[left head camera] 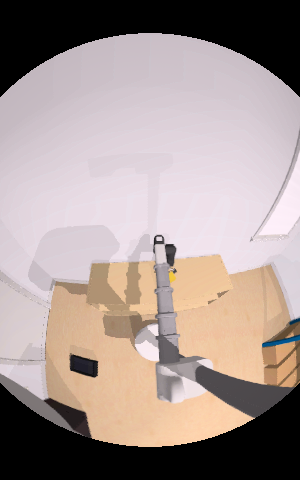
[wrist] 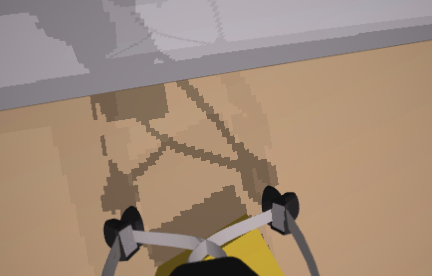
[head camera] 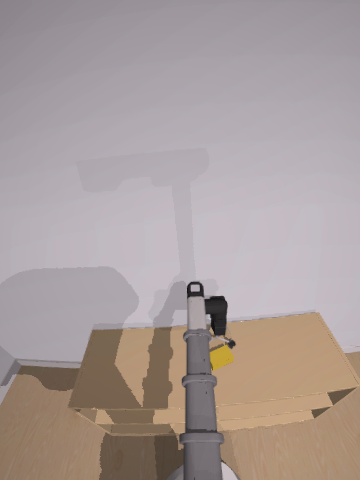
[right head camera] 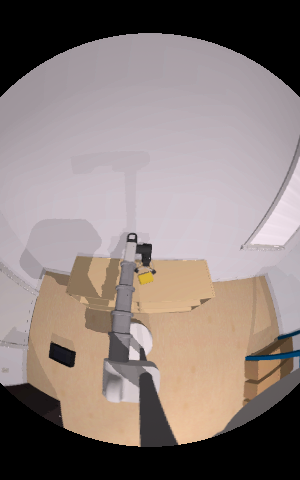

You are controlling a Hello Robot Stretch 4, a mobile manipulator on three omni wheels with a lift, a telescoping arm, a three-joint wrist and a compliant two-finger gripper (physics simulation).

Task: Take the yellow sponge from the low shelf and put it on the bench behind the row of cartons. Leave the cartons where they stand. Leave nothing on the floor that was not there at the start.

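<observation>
The yellow sponge lies on the top board of the low wooden shelf, partly hidden by the arm in the head view. My gripper is open, with its fingers well apart and nothing between the tips. It hangs over the shelf top, close to the wall side of the sponge; the height gap is hard to tell. Brown carton-like boxes show at the right edge, partly cut off; I cannot tell whether they are the row on the bench.
A plain wall stands directly behind the shelf. Blue bars run beside the brown boxes. A black box-like object lies on the floor at the left. A dark object shows at the lower left.
</observation>
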